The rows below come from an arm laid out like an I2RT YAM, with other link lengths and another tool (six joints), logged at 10 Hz.
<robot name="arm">
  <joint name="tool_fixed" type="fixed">
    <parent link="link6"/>
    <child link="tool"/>
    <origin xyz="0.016 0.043 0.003" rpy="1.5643 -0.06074 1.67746"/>
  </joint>
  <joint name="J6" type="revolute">
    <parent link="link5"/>
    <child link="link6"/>
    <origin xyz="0.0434 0 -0.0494"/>
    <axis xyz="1 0 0"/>
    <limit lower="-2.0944" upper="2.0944"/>
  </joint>
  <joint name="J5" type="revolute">
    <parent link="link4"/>
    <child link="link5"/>
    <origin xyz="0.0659 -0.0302 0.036"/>
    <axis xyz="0 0 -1"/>
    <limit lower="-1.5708" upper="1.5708"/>
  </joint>
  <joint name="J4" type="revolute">
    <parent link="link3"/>
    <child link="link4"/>
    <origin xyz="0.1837 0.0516 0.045"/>
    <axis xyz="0 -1 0"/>
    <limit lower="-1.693" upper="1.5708"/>
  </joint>
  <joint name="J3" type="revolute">
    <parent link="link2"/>
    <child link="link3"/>
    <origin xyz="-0.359 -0.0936 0"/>
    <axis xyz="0 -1 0"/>
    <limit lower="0" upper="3.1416"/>
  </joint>
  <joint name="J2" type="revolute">
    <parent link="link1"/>
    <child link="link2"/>
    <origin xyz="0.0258 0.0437 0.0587"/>
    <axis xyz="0 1 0"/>
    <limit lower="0" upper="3.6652"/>
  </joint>
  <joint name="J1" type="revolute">
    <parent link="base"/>
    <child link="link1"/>
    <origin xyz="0 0 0.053"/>
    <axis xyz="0 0 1"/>
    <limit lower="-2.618" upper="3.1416"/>
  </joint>
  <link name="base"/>
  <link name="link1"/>
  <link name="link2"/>
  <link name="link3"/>
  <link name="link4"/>
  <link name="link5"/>
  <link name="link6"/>
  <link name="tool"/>
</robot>
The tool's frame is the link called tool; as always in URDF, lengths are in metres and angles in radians.
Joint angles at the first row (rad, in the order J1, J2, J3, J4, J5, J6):
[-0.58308 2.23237 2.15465 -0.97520 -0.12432 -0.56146]
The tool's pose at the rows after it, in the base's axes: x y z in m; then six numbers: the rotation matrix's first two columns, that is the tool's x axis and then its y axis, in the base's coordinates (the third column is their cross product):
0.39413 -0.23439 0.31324 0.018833 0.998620 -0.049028 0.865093 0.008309 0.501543
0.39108 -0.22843 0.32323 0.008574 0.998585 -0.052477 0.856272 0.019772 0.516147
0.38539 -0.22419 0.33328 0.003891 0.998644 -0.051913 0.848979 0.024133 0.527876
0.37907 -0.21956 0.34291 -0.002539 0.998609 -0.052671 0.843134 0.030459 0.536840
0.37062 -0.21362 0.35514 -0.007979 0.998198 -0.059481 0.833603 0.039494 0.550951
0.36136 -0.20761 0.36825 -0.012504 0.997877 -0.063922 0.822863 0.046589 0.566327
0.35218 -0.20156 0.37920 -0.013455 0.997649 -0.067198 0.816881 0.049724 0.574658
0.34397 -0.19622 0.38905 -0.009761 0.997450 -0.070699 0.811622 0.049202 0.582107
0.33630 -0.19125 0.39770 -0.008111 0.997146 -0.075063 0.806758 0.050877 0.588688
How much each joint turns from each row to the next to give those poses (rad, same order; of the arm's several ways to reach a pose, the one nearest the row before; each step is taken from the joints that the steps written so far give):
[0.00894 -0.01971 -0.00063 -0.00495 -0.01333 -0.00185]
[0.00654 -0.02257 0.00117 -0.00753 -0.00759 -0.00081]
[0.00005 -0.02451 -0.00129 -0.01196 -0.00945 -0.00046]
[0.00035 -0.02528 -0.00303 -0.01336 -0.00782 -0.00295]
[0.00049 -0.03545 -0.00939 -0.00851 -0.00618 -0.00309]
[-0.00080 -0.03551 -0.00330 -0.01438 -0.00902 -0.00176]
[-0.00003 -0.03295 -0.00555 -0.01694 -0.00334 0.00030]
[0.00004 -0.02895 -0.00190 -0.01663 0.00004 0.00384]
[0.00009 -0.02620 -0.00152 -0.01503 -0.00005 0.00146]

